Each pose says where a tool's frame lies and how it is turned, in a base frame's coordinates. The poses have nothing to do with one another.
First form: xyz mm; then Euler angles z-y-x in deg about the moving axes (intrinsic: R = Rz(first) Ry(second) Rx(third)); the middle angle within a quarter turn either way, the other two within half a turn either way.
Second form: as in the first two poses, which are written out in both.
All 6 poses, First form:
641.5 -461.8 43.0 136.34 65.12 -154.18
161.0 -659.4 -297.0 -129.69 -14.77 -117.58
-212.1 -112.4 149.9 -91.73 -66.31 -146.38
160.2 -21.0 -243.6 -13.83 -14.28 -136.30
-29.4 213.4 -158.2 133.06 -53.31 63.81
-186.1 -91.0 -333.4 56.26 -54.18 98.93
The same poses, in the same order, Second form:
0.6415 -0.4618 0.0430 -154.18 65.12 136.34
0.1610 -0.6594 -0.2970 -117.58 -14.77 -129.69
-0.2121 -0.1124 0.1499 -146.38 -66.31 -91.73
0.1602 -0.0210 -0.2436 -136.30 -14.28 -13.83
-0.0294 0.2134 -0.1582 63.81 -53.31 133.06
-0.1861 -0.0910 -0.3334 98.93 -54.18 56.26

